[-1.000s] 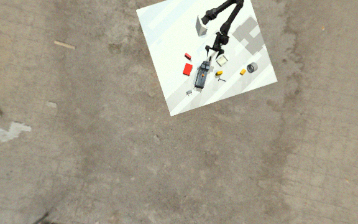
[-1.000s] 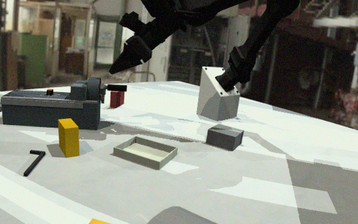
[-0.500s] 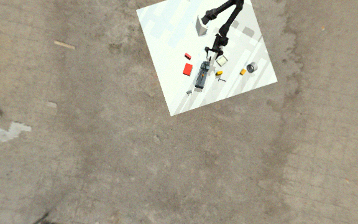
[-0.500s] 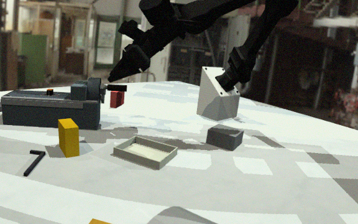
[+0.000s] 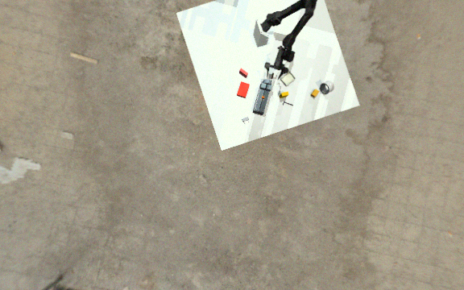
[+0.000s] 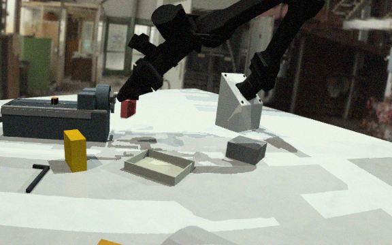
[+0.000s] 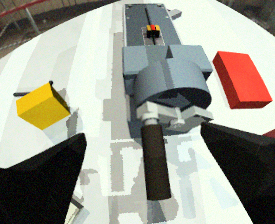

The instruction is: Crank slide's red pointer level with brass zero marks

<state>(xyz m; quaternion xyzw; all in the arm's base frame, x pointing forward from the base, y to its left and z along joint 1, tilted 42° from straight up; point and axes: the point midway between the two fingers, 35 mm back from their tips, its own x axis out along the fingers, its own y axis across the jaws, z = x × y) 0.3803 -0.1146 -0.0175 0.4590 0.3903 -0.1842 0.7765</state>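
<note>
My gripper tip is now 20 mm past the dark crank handle and 10 mm to the right of it. The rest, counted from my gripper tip: red pointer (100 mm ahead, 130 mm to the right, 20 mm below); then shallow grey tray (30 mm ahead, 170 mm to the left, 100 mm below); then yellow block (150 mm ahead, 60 mm to the left, 80 mm below).
</note>
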